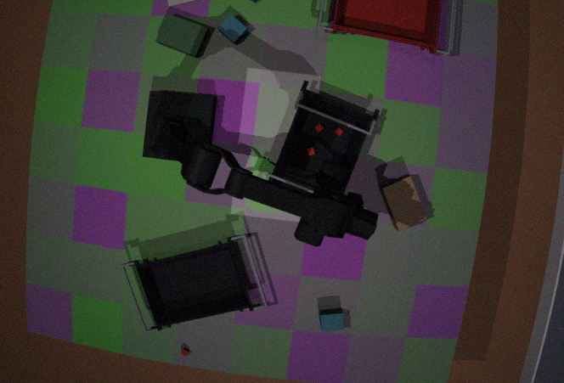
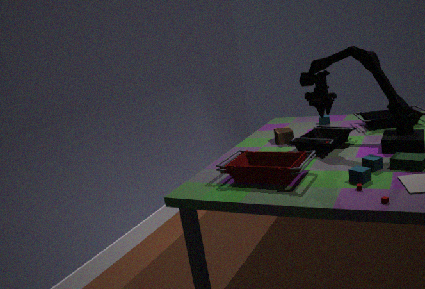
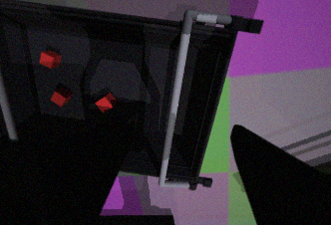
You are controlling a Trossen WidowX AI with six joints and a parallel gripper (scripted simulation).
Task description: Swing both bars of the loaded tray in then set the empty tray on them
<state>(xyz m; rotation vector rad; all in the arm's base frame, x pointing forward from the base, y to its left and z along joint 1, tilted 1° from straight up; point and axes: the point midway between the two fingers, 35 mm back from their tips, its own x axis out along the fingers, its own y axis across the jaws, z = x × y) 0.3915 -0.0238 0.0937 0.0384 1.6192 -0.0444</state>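
The black tray is 230 mm behind my gripper tip, 330 mm to the right of it and 80 mm below it. The rest, counted from my gripper tip: green box: 460 mm behind, 280 mm to the left, 100 mm below; tan box: 220 mm ahead, 50 mm to the left, 90 mm below; white sheet: 530 mm behind, 440 mm to the left, 120 mm below.
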